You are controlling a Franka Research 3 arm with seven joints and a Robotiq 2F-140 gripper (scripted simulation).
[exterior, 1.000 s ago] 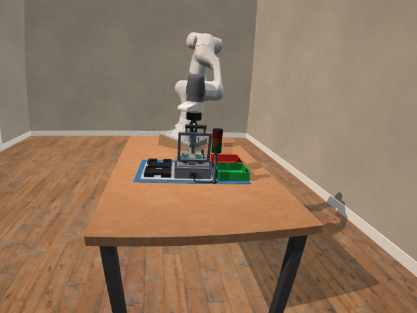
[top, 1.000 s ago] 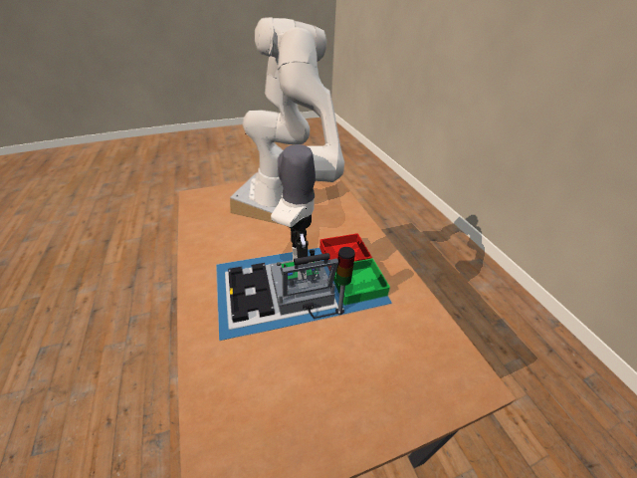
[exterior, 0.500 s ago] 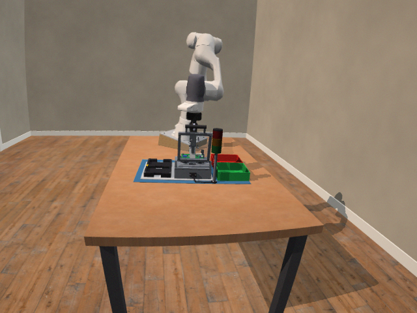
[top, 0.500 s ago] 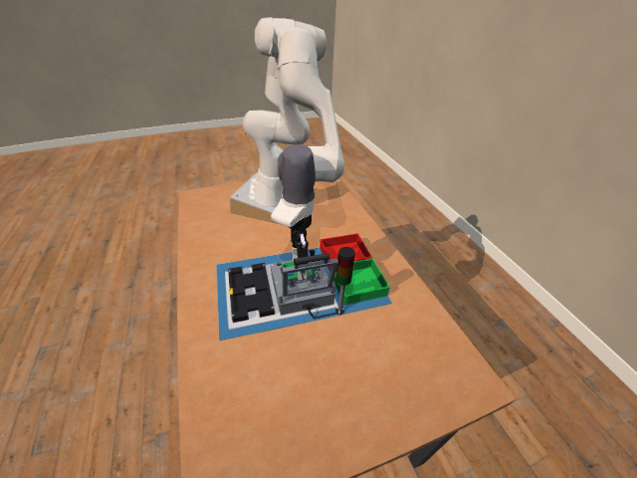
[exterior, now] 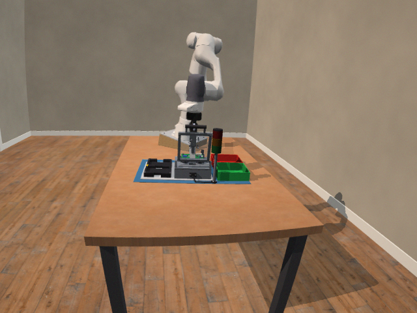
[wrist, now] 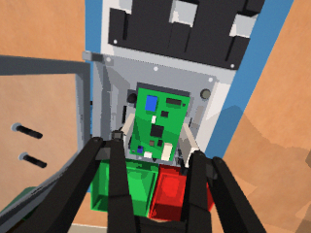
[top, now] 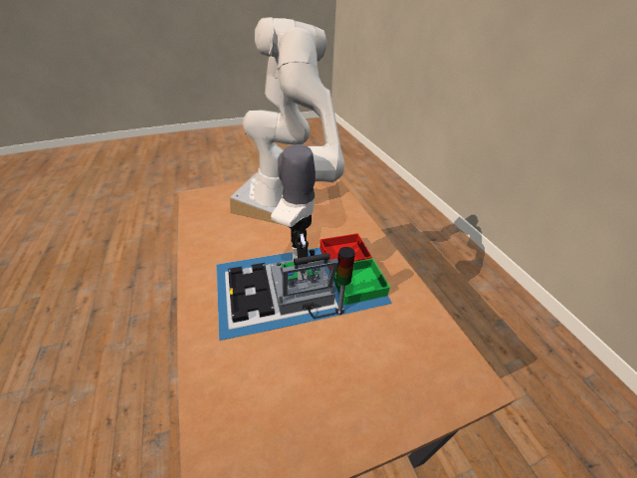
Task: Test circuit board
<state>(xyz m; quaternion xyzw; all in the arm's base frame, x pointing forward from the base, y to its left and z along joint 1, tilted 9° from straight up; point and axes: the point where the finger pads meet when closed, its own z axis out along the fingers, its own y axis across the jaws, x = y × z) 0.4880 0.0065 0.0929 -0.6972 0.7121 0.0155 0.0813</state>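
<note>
My gripper is now 20 mm above the green circuit board. Round my hand: tester lid (130 mm ahead, 70 mm above); then green bin (50 mm ahead, 200 mm to the left, 90 mm below); then dark plate (10 mm ahead, 10 mm to the left, 40 mm below).
</note>
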